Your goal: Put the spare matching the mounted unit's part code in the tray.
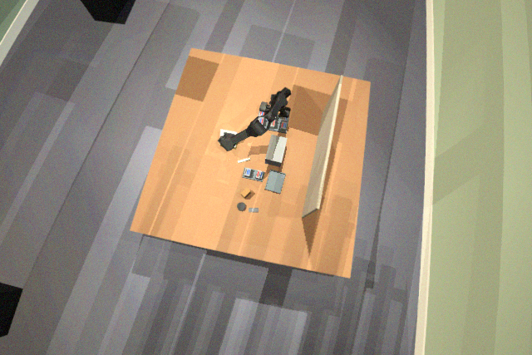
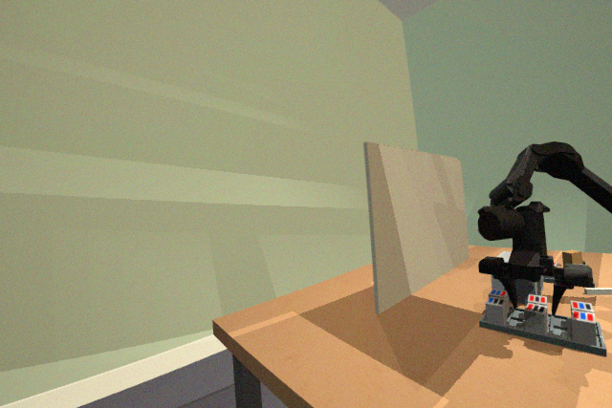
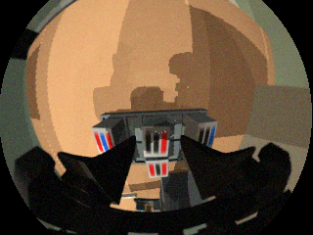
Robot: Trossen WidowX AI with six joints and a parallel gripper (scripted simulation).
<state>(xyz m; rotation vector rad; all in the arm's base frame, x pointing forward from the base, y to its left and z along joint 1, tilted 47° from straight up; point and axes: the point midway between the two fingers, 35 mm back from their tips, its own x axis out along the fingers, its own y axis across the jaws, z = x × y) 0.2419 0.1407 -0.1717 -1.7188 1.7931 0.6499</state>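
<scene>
The flat grey tray is 41 cm to the right of my gripper tip, 8 cm ahead of it and 4 cm below it. Round my gripper tip: rack 40 cm to the right, 6 cm behind, 4 cm below; mounted unit 23 cm to the right, 5 cm ahead, 1 cm above; tall upright panel 30 cm ahead, 25 cm to the right, 18 cm above.
</scene>
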